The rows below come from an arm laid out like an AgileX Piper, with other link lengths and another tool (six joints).
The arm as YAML. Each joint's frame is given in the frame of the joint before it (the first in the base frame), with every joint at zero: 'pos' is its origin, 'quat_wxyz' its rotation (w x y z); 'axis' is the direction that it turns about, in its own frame. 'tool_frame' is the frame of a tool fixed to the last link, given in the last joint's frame.
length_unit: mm
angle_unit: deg
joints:
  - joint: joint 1
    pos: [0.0, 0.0, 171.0]
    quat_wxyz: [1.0, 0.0, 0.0, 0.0]
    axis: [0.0, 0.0, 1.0]
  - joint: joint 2
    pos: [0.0, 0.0, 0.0]
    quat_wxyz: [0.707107, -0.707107, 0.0, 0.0]
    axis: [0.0, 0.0, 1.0]
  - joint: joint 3
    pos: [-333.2, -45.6, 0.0]
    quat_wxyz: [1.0, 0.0, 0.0, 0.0]
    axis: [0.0, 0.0, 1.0]
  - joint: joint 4
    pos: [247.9, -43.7, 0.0]
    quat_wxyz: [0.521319, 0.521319, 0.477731, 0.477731]
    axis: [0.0, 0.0, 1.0]
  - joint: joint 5
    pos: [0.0, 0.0, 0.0]
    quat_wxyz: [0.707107, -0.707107, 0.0, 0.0]
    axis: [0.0, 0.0, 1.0]
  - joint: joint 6
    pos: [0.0, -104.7, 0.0]
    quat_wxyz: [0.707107, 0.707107, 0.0, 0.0]
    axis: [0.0, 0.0, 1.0]
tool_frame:
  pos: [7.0, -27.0, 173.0]
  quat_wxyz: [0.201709, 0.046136, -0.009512, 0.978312]
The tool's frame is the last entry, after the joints.
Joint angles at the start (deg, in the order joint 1, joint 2, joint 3, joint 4, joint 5, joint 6):
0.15 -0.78 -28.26 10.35 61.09 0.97
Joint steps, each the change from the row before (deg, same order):
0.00 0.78 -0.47 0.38 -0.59 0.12
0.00 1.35 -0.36 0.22 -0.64 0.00
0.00 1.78 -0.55 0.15 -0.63 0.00
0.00 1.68 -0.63 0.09 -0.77 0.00
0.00 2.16 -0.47 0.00 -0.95 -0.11
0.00 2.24 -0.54 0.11 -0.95 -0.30
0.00 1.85 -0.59 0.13 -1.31 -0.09
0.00 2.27 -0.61 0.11 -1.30 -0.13
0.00 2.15 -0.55 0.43 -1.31 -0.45
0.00 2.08 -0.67 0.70 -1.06 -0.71
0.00 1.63 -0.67 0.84 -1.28 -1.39
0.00 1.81 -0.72 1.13 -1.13 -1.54
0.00 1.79 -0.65 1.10 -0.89 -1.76
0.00 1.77 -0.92 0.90 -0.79 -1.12
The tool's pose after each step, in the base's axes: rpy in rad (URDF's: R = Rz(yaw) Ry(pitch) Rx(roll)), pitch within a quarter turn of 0, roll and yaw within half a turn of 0; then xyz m. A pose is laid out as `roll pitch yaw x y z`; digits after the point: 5 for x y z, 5 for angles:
2.78797 -0.98515 0.57739 0.10806 0.01958 0.24169
2.80074 -0.98219 0.56711 0.11107 0.02025 0.24465
2.81593 -0.97490 0.55411 0.11472 0.02062 0.24810
2.82476 -0.97191 0.54539 0.11877 0.02065 0.25283
2.83626 -0.96077 0.53402 0.12422 0.02019 0.25592
2.84523 -0.94926 0.52721 0.13009 0.02014 0.25927
2.84864 -0.95119 0.52216 0.13646 0.02000 0.26509
2.85655 -0.94648 0.51354 0.14378 0.01974 0.26981
2.86306 -0.94373 0.51076 0.15122 0.02064 0.27434
2.86999 -0.94091 0.51207 0.15824 0.02262 0.27893
2.85433 -0.94631 0.53697 0.16534 0.02476 0.28579
2.84561 -0.94918 0.55906 0.17265 0.02793 0.29196
2.83475 -0.94648 0.58481 0.17951 0.03099 0.29657
2.83162 -0.94821 0.59774 0.18638 0.03340 0.30254

